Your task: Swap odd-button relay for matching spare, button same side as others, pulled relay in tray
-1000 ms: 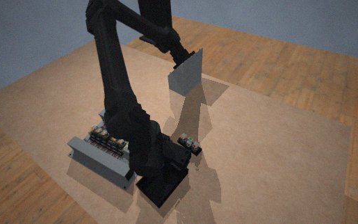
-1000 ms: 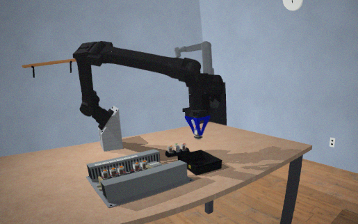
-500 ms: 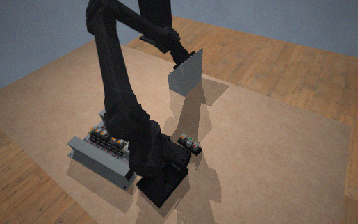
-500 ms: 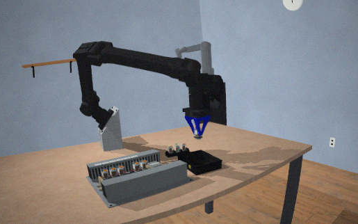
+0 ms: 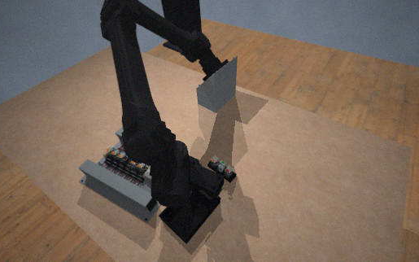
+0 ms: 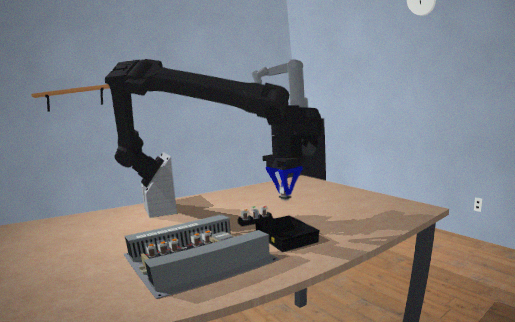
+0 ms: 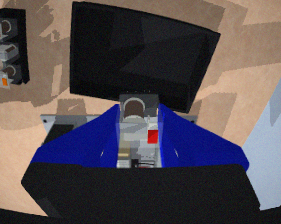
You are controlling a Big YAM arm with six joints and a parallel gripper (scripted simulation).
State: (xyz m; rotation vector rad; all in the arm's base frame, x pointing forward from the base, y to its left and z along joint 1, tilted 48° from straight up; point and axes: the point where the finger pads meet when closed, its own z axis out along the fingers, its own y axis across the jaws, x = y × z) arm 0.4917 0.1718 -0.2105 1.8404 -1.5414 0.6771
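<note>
Right now the black tray is 120 mm below my hand.
</note>
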